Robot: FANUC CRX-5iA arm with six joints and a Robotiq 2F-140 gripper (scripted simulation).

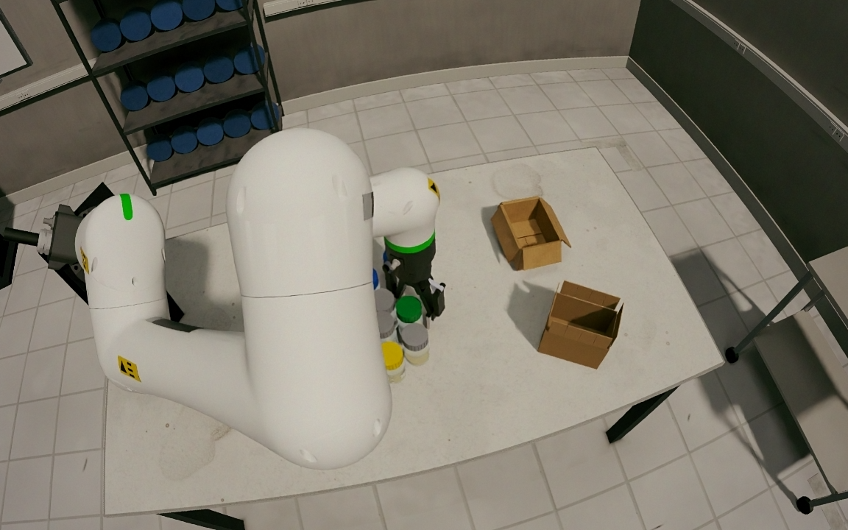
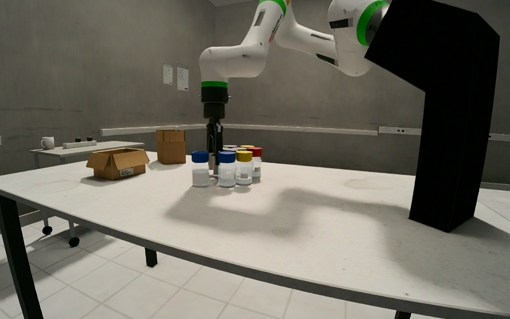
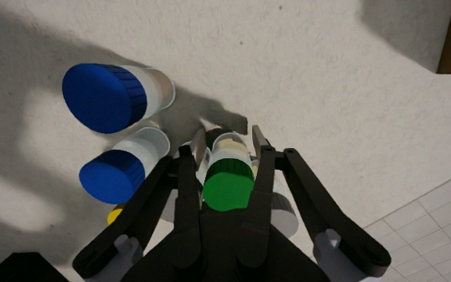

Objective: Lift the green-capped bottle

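Now: hand 20 mm to the left of the green-capped bottle and 20 mm past it. The rest, counted from my hand: red-capped bottle (140 mm behind, 50 mm to the right); blue-capped bottle (100 mm to the left, 80 mm behind); yellow-capped bottle (120 mm behind, 60 mm to the left).
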